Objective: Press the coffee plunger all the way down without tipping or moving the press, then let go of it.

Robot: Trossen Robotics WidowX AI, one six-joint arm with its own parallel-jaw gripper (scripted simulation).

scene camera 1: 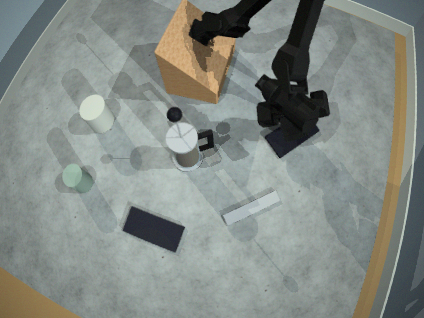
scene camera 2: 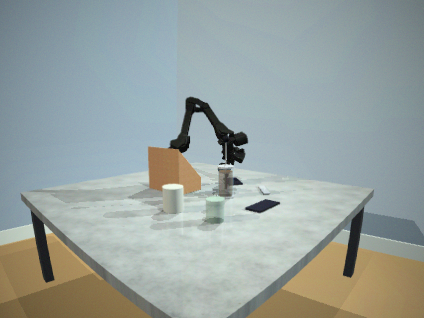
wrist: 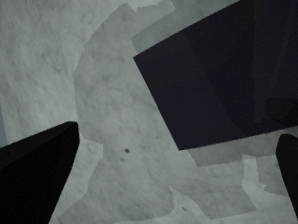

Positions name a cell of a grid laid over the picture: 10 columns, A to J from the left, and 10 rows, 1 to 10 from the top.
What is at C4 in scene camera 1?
A cream cylinder.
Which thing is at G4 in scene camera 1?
My gripper.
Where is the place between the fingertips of my gripper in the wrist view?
G7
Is my gripper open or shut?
Open.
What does my gripper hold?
Nothing.
